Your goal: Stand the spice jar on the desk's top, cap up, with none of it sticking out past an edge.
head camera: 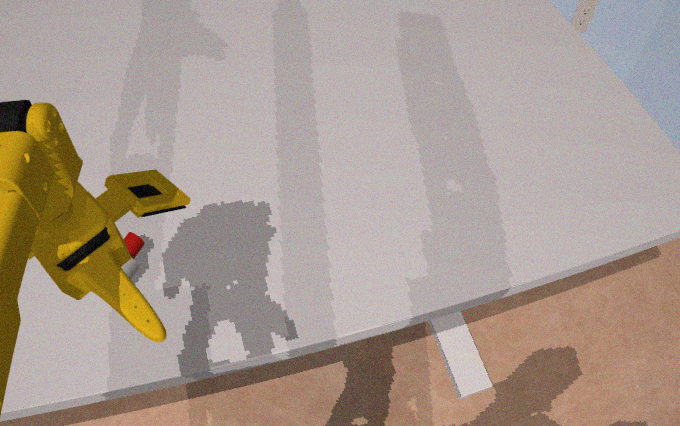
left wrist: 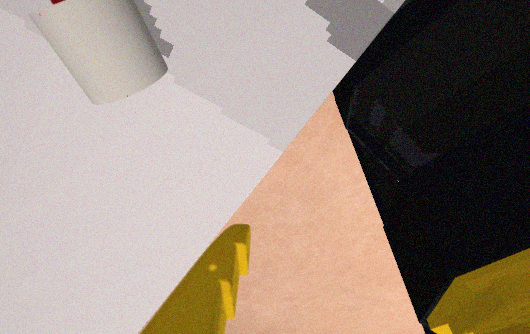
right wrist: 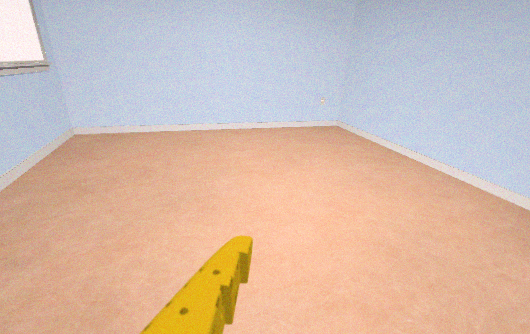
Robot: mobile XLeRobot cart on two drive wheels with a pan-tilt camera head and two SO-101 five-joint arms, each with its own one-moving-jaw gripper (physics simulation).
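Where they show: left hand, its tool point: (head camera: 99, 287) (left wrist: 249, 242); right hand, its tool point: (right wrist: 250, 253); left arm's base, origin of its link: (left wrist: 500, 318).
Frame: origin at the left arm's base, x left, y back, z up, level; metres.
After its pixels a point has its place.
The spice jar, a whitish cylinder (head camera: 131, 268) {x 0.015, y -0.293, z -0.031 m} (left wrist: 105, 55) {x 0.031, y -0.287, z -0.018 m} with a red cap (head camera: 133, 244) {x 0.016, y -0.317, z -0.028 m} (left wrist: 58, 1) {x 0.030, y -0.310, z -0.026 m}, lies on its side on the pale desk top (head camera: 361, 200) {x -0.207, y -0.377, z -0.054 m} (left wrist: 100, 200) {x 0.155, y -0.248, z -0.054 m}. In the head view much of its body is hidden behind my left gripper (head camera: 158, 332) (left wrist: 244, 234). That gripper is open and does not hold the jar. Its notched fixed jaw reaches toward the desk's near edge, and the jar shows beyond it at the upper left of the left wrist view. My right gripper (right wrist: 245, 245) is open, with one notched jaw showing above the floor, away from the desk.
The desk's near edge (head camera: 381, 328) {x -0.213, y -0.238, z -0.062 m} runs across the lower head view, over the brown floor (head camera: 602, 311) {x -0.908, y -0.511, z -0.775 m} (left wrist: 310, 200) {x 0.465, y 0.466, z -0.775 m}. A white desk leg (head camera: 464, 361) stands below it. A large black body (left wrist: 450, 125) {x -0.068, y 0.165, z -0.375 m} fills the right of the left wrist view. Blue walls (right wrist: 200, 65) {x -0.790, y 3.702, z 0.075 m} enclose the room.
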